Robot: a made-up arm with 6 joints. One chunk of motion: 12 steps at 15 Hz.
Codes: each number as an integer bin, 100 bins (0 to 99) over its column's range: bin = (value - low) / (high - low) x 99, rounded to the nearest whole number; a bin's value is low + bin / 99 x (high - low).
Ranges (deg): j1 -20..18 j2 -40..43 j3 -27..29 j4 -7..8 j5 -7..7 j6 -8..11
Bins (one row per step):
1: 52 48 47 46 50 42
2: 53 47 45 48 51 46
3: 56 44 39 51 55 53
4: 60 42 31 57 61 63
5: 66 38 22 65 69 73
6: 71 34 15 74 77 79
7: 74 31 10 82 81 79
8: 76 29 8 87 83 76
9: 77 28 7 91 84 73
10: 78 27 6 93 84 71
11: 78 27 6 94 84 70
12: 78 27 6 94 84 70
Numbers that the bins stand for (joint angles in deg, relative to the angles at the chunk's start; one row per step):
1: -0.04 0.24 -0.41 -0.03 0.07 0.06
2: 0.34 -0.60 -1.55 0.27 0.21 0.83
3: 1.49 -3.11 -4.94 0.73 0.78 2.17
4: 3.03 -4.79 -9.46 1.64 1.63 4.09
5: 5.33 -8.14 -14.56 2.85 2.76 6.01
6: 7.25 -11.49 -18.52 4.21 3.89 7.16
7: 8.40 -14.01 -21.34 5.42 4.45 7.16
8: 9.17 -15.69 -22.47 6.18 4.74 6.59
9: 9.56 -16.53 -23.04 6.79 4.88 6.01
10: 9.94 -17.36 -23.61 7.09 4.88 5.63
11: 9.94 -17.36 -23.61 7.24 4.88 5.43
12: 9.94 -17.36 -23.61 7.24 4.88 5.43

